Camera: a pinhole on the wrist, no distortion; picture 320 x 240 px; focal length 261.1 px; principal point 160.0 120.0 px. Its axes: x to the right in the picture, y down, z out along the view. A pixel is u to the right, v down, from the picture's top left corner.
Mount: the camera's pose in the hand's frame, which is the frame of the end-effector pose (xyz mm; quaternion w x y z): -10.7 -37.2 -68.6 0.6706 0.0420 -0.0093 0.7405
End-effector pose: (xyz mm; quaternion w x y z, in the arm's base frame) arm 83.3 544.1 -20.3 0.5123 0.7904 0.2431 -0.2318
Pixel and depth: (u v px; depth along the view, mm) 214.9 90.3 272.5
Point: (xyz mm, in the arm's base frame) 83.2 357.0 -110.7
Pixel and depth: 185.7 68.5 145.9
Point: 73.9 487.7 -84.2
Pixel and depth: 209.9 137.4 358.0
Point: 32.8 268.1 -111.9
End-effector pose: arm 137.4 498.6 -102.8 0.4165 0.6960 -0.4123 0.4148
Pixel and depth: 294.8 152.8 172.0
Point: 119.3 392.8 -157.8
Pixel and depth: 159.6 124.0 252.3
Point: 230.8 347.9 -174.3
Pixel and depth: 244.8 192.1 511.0
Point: 128.7 83.6 -356.6
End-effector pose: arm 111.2 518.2 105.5 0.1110 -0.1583 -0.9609 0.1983
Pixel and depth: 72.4 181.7 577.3
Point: -8.6 64.5 -237.8
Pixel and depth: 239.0 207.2 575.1
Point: 161.6 336.4 -425.9
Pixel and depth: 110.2 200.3 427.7
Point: 74.5 215.0 -164.4
